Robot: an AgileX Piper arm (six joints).
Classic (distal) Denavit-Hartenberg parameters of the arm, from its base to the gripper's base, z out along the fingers. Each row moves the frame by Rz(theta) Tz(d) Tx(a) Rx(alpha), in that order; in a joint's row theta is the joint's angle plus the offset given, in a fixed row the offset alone. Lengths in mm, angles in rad.
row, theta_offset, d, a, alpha
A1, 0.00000, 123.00, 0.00, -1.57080
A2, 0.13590, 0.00, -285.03, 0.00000
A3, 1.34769, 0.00, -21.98, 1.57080
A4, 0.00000, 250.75, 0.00, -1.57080
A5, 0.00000, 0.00, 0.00, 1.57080
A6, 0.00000, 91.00, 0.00, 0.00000
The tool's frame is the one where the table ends.
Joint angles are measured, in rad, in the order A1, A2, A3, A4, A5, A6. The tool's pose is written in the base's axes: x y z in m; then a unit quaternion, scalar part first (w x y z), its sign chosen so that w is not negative. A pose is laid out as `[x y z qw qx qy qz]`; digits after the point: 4 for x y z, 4 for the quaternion.
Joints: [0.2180 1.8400 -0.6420 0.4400 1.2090 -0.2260]
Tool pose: [0.1763 0.0762 0.1070 0.3563 0.0570 -0.9182 -0.1631]
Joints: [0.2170 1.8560 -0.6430 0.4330 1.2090 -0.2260]
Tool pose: [0.1763 0.0754 0.1039 0.3634 0.0572 -0.9161 -0.1597]
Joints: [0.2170 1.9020 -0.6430 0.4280 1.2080 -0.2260]
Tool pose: [0.1752 0.0748 0.0952 0.3839 0.0535 -0.9088 -0.1546]
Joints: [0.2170 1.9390 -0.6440 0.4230 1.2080 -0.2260]
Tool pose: [0.1743 0.0742 0.0882 0.4002 0.0511 -0.9026 -0.1503]
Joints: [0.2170 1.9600 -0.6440 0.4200 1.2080 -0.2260]
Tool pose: [0.1735 0.0738 0.0843 0.4097 0.0497 -0.8988 -0.1477]
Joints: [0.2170 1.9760 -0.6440 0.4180 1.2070 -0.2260]
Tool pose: [0.1729 0.0735 0.0812 0.4165 0.0486 -0.8961 -0.1458]
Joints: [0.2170 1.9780 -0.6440 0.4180 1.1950 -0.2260]
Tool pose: [0.1735 0.0734 0.0800 0.4120 0.0481 -0.8983 -0.1447]
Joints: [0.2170 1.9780 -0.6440 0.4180 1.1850 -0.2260]
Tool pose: [0.1741 0.0734 0.0793 0.4076 0.0478 -0.9005 -0.1439]
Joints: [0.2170 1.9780 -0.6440 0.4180 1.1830 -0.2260]
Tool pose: [0.1742 0.0734 0.0792 0.4067 0.0478 -0.9009 -0.1438]
